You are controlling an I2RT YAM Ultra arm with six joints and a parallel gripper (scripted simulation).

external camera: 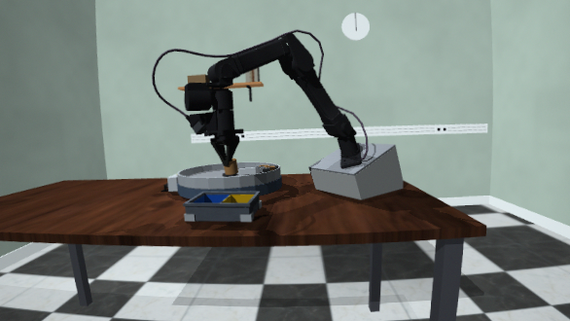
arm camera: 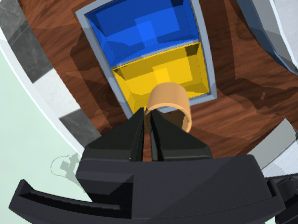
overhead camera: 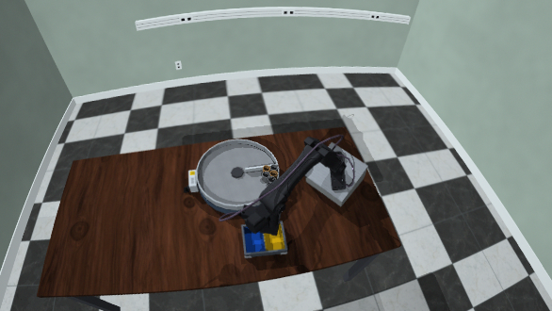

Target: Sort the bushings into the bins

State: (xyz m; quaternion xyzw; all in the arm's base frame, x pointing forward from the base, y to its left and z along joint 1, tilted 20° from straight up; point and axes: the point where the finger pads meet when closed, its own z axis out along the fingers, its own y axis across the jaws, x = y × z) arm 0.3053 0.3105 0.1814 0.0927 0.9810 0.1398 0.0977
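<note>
Right now my hand is 2 cm short of the bin tray, 1 cm to the left of it and 13 cm above it. Round my hand: grey turntable: 18 cm ahead, 36 cm to the right, 10 cm below; then yellow bin: 2 cm behind, 2 cm to the right, 14 cm below; then blue bin: 7 cm ahead, 1 cm to the right, 14 cm below.
</note>
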